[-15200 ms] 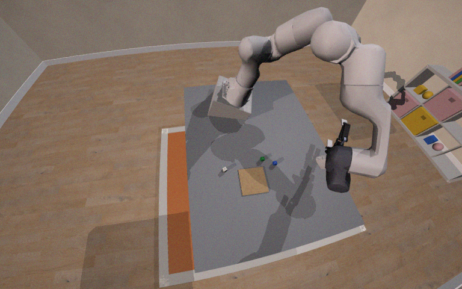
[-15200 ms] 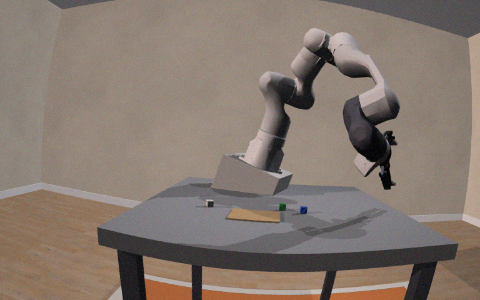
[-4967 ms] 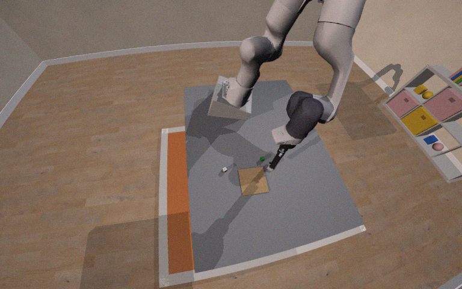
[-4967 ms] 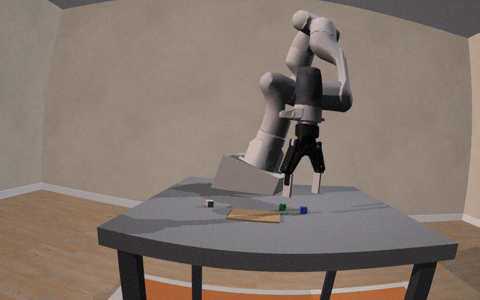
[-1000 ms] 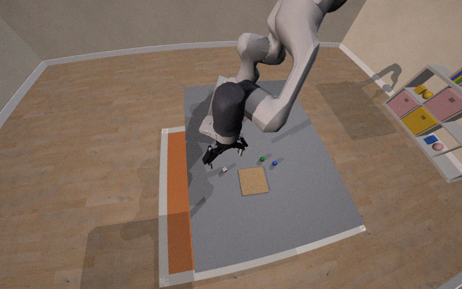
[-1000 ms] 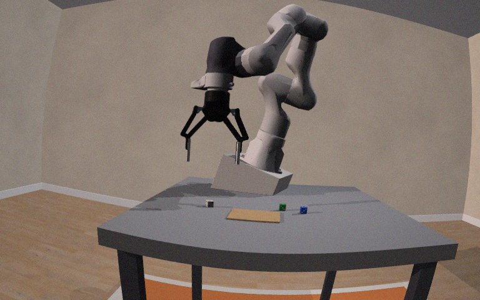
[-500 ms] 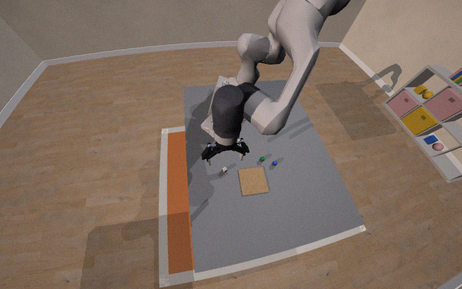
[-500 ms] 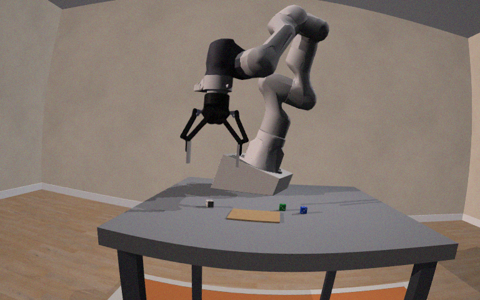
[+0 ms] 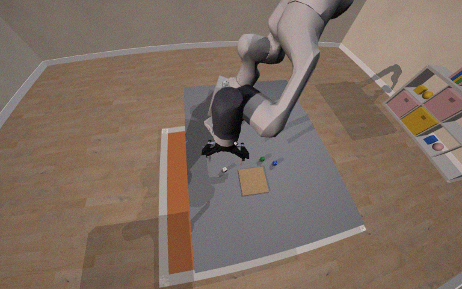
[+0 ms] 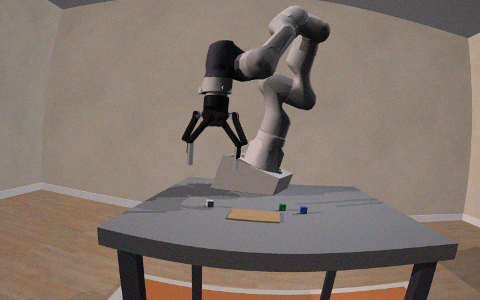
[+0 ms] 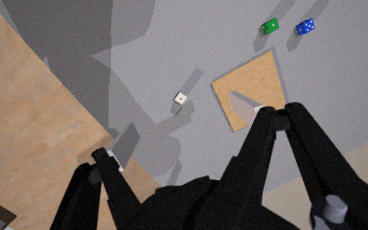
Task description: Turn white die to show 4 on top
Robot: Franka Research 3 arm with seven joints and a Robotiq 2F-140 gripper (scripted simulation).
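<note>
Right now my hand is 120 mm above the white die. Round my hand: green die (30 mm behind, 220 mm to the left, 120 mm below); blue die (10 mm ahead, 290 mm to the left, 120 mm below); tan mat (80 mm ahead, 140 mm to the left, 130 mm below).
</note>
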